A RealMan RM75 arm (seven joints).
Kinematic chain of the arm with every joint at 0, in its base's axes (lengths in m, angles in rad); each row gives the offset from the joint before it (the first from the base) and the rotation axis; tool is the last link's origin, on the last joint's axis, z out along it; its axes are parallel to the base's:
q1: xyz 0 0 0.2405 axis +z
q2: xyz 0 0 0 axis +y
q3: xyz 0 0 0.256 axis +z
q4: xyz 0 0 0 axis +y
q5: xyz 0 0 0.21 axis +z
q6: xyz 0 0 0 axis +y
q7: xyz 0 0 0.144 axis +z
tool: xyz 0 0 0
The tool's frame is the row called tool.
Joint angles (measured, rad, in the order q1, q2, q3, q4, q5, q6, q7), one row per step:
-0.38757 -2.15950 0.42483 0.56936 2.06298 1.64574 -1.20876
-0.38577 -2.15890 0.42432 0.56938 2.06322 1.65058 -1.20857
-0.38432 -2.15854 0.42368 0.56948 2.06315 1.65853 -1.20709
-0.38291 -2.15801 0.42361 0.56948 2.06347 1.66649 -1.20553
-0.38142 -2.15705 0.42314 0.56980 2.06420 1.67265 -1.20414
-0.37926 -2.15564 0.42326 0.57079 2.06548 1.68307 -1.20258
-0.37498 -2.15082 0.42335 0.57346 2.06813 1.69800 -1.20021
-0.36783 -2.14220 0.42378 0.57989 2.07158 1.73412 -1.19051
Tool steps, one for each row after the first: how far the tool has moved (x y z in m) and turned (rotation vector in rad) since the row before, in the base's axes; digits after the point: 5 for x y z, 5 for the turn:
-0.00013 -0.00091 0.00035 -0.00139 -0.00243 -0.00129
0.00038 -0.00106 0.00037 -0.00168 -0.00417 -0.00460
0.00037 -0.00110 0.00032 -0.00239 -0.00367 -0.00501
-0.00002 -0.00092 0.00052 -0.00144 -0.00186 -0.00352
0.00016 -0.00146 0.00077 -0.00341 -0.00308 -0.00638
-0.00084 -0.00215 0.00232 -0.00375 -0.00038 -0.00844
-0.00027 -0.00435 0.00474 -0.00615 -0.00367 -0.02638

